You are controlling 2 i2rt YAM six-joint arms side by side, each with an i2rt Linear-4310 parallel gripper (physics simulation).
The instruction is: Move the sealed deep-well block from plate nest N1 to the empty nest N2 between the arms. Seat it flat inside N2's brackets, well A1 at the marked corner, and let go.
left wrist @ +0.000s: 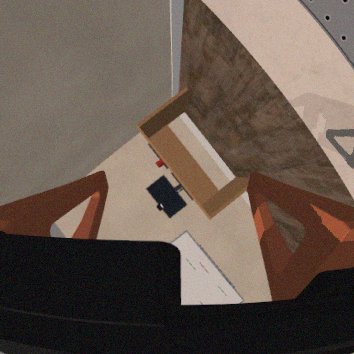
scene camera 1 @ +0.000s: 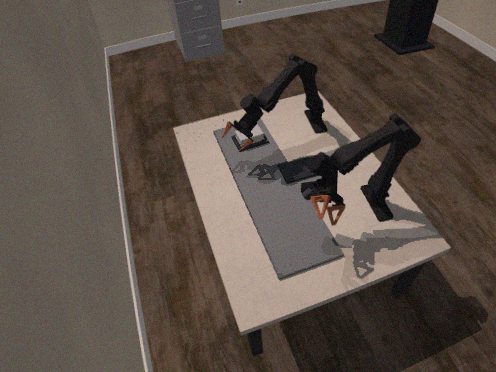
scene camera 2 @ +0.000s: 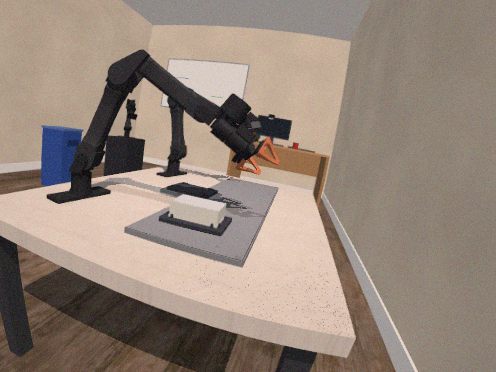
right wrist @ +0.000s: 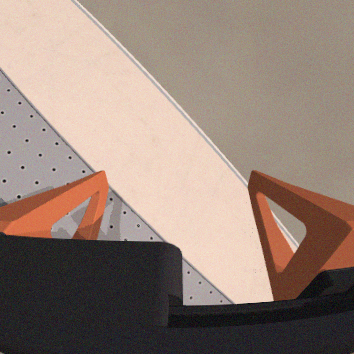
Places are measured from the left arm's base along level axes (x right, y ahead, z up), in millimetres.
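Pixels of known places: left gripper, between the fingertips: (left wrist: 177, 178) (scene camera 1: 327, 221); right gripper, between the fingertips: (scene camera 1: 230, 144) (scene camera 2: 269, 168) (right wrist: 177, 178); left arm's base, origin of its link: (scene camera 1: 376, 202) (scene camera 2: 172, 174); right arm's base, origin of its link: (scene camera 1: 315, 121) (scene camera 2: 80, 195).
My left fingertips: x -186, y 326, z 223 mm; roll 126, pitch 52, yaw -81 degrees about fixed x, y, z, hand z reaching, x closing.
For each thing: its top centre in the pictures, then the offset to it from my left fingertips. Level surfaces: height alone.
- white deep-well block, centre of its top: (scene camera 2: 199, 202) (scene camera 1: 249, 132) dx +725, dy +129, dz -157 mm
- dark nest N1, centre of its top: (scene camera 2: 197, 213) (scene camera 1: 249, 137) dx +725, dy +129, dz -189 mm
- dark nest N2, centre of its top: (scene camera 2: 193, 186) (scene camera 1: 298, 167) dx +451, dy -45, dz -193 mm
- grey perforated plate, height of its surface: dz -210 mm
- pale table, height of its surface: dz -223 mm
The white deep-well block (scene camera 1: 240, 135) (scene camera 2: 197, 210) sits in the dark nest N1 (scene camera 1: 260, 144) (scene camera 2: 192, 226); in scene camera 1 the right arm partly hides it. The dark nest N2 (scene camera 1: 299, 173) (scene camera 2: 190, 189) is empty, between the arms; its marked corner cannot be made out. My right gripper (scene camera 1: 233, 143) (scene camera 2: 269, 168) (right wrist: 177, 178) is open and empty, tilted, raised well above the plate and away from the block. My left gripper (scene camera 1: 328, 221) (left wrist: 177, 178) is open and empty, raised near N2 on the side away from N1. Neither wrist view shows the block.
A grey perforated plate (scene camera 1: 280, 225) (scene camera 2: 255, 200) (left wrist: 342, 17) (right wrist: 30, 137) lies under the nests on the pale table (scene camera 1: 215, 210) (scene camera 2: 225, 295) (right wrist: 150, 140). The left forearm (scene camera 1: 360, 150) reaches past N2's side. A wooden desk (scene camera 2: 305, 159) (left wrist: 187, 165) stands beyond the table.
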